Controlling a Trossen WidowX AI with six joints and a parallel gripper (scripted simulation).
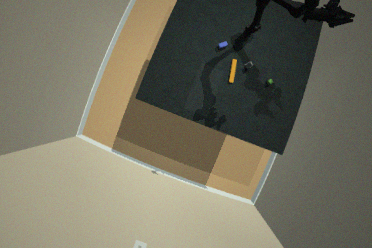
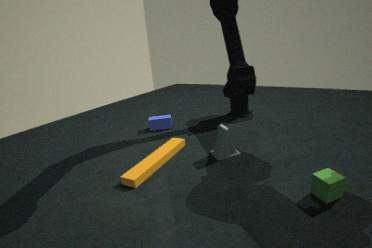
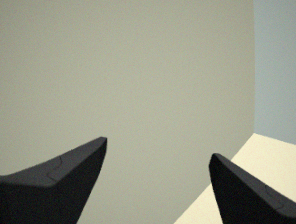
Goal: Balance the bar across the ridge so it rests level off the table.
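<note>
Now: gripper tip 670 mm above the orange bar, 320 mm to the left of it and 240 mm short of it. The rest, counted from my gripper tip: blue block 660 mm below, 460 mm to the right, 80 mm ahead; green cube 660 mm below, 200 mm ahead.
</note>
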